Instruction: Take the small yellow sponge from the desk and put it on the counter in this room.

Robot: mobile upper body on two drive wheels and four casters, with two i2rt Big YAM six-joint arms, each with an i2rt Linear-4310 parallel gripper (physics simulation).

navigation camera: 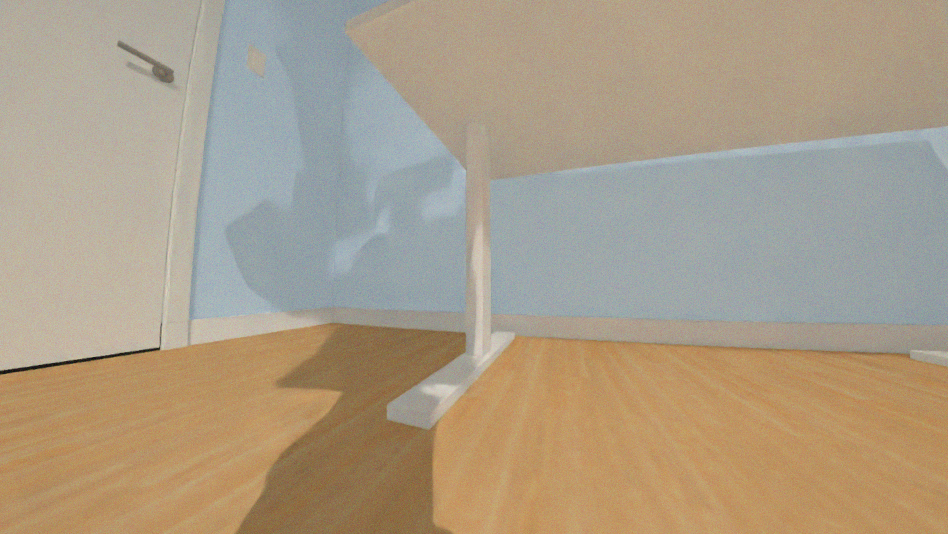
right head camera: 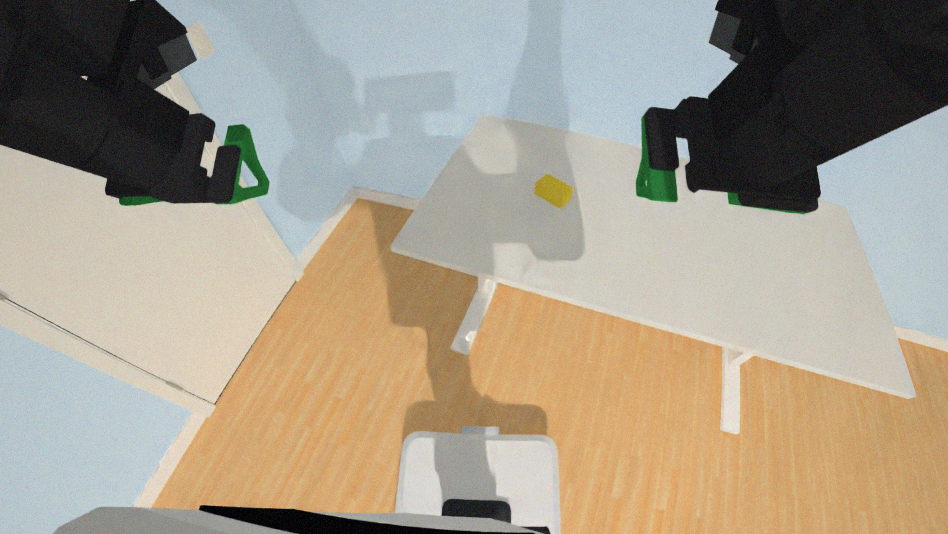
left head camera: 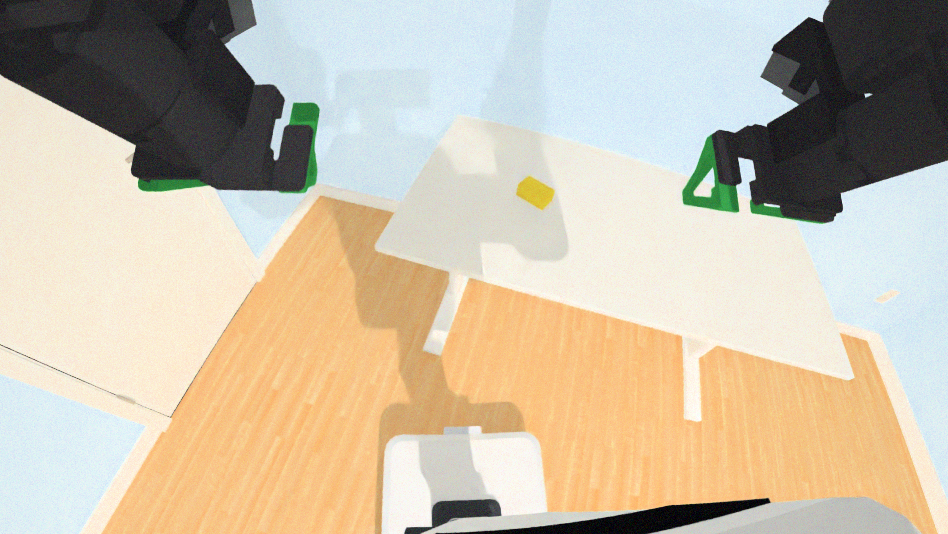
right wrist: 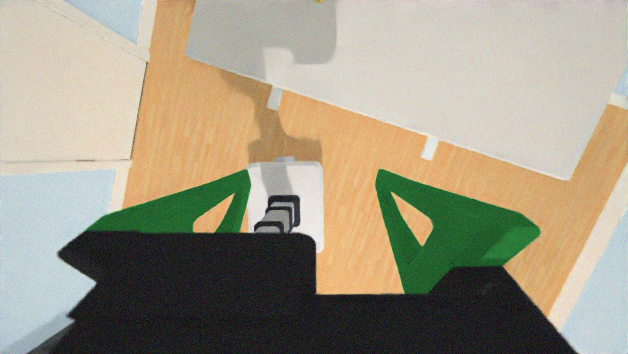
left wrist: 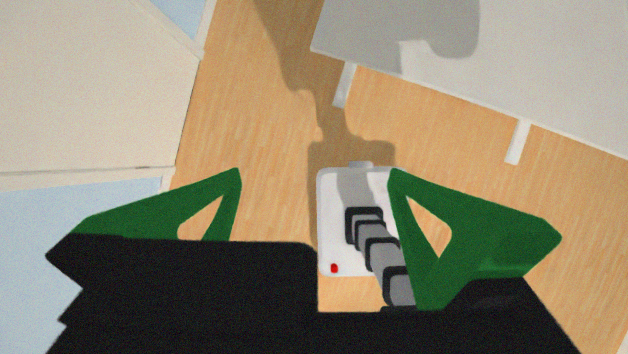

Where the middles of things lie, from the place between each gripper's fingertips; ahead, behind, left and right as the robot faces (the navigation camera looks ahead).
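The small yellow sponge (right head camera: 556, 192) sits far to the right of my left hand, a long way ahead of it and well below it.
From my right hand, the sponge is a long way ahead of it and far below it. Going by its middle, the sponge is nearer to my right hand than to my left hand.
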